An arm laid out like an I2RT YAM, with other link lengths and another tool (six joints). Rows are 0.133 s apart.
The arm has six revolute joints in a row. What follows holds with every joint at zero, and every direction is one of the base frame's. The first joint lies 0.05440 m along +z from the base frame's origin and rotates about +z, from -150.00 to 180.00 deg. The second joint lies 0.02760 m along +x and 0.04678 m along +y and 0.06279 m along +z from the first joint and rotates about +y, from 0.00 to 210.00 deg. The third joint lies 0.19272 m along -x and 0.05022 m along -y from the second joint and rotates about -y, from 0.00 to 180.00 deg. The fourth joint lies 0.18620 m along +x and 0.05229 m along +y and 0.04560 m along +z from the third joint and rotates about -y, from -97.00 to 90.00 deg. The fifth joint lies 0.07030 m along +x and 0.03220 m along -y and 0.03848 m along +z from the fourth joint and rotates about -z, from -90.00 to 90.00 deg. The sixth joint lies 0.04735 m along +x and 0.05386 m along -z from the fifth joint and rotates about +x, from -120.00 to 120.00 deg. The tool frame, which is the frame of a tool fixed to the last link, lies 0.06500 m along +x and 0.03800 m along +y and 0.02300 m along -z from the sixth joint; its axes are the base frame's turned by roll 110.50, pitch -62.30 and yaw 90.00 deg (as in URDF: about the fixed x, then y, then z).
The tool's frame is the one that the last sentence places.
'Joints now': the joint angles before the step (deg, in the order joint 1, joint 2, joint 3, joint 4, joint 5, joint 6). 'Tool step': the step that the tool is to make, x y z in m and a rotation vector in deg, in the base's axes. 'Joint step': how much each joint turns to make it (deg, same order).
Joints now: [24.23, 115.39, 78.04, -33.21, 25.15, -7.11]
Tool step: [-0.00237, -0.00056, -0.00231, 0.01, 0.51, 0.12]
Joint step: [0.00, 0.00, -0.68, 0.24, -0.25, -0.05]
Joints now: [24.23, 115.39, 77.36, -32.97, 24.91, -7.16]
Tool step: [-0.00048, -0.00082, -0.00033, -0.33, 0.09, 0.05]
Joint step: [0.00, 0.00, -0.11, -0.04, 0.23, -0.15]
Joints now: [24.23, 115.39, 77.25, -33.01, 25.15, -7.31]
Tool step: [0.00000, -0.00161, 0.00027, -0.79, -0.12, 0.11]
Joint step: [0.02, -0.06, -0.05, -0.06, 0.70, -0.37]
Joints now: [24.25, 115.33, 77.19, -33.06, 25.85, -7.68]
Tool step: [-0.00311, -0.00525, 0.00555, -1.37, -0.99, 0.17]
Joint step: [-0.02, -2.39, -1.88, 0.20, 1.50, -0.81]
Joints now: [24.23, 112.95, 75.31, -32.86, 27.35, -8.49]
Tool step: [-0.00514, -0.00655, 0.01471, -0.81, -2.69, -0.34]
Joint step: [0.00, -5.47, -3.30, 0.13, 1.84, -0.38]
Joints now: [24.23, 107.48, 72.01, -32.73, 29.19, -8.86]
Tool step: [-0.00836, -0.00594, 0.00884, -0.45, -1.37, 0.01]
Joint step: [0.00, -4.69, -3.52, 0.10, 0.89, -0.44]
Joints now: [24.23, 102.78, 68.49, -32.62, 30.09, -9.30]
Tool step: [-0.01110, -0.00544, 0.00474, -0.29, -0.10, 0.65]
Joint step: [0.00, -4.17, -3.57, -0.22, 0.02, -0.83]
